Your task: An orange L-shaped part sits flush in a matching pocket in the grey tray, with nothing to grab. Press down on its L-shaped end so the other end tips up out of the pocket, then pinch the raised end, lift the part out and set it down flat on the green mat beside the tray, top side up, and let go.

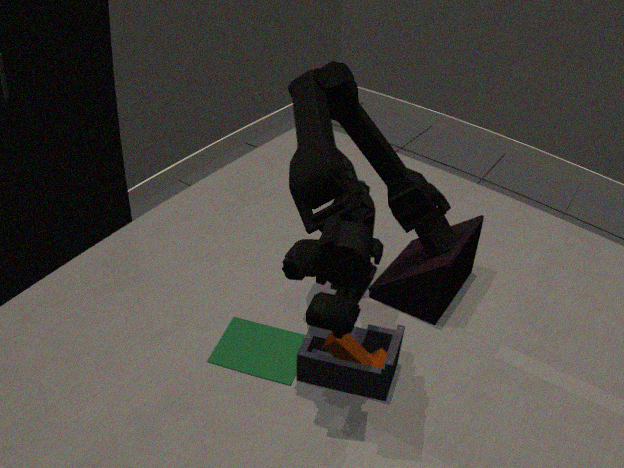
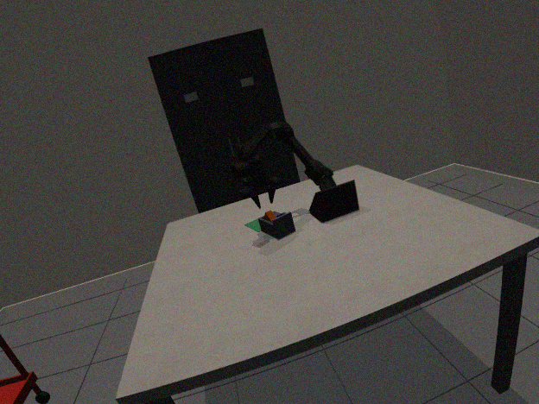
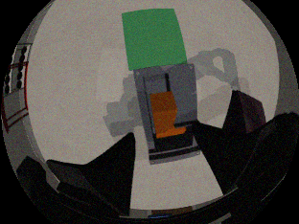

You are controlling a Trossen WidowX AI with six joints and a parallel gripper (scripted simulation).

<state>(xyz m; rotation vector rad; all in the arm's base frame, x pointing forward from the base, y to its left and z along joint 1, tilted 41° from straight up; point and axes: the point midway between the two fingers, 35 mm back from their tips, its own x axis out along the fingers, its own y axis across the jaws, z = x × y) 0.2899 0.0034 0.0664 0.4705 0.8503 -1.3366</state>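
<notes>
My gripper tip is 9 cm above the orange L-shaped part, 3 cm to the right of it and 3 cm past it. Also, from my gripper tip: green mat 14 cm to the right, 14 cm below, 2 cm ahead.
</notes>
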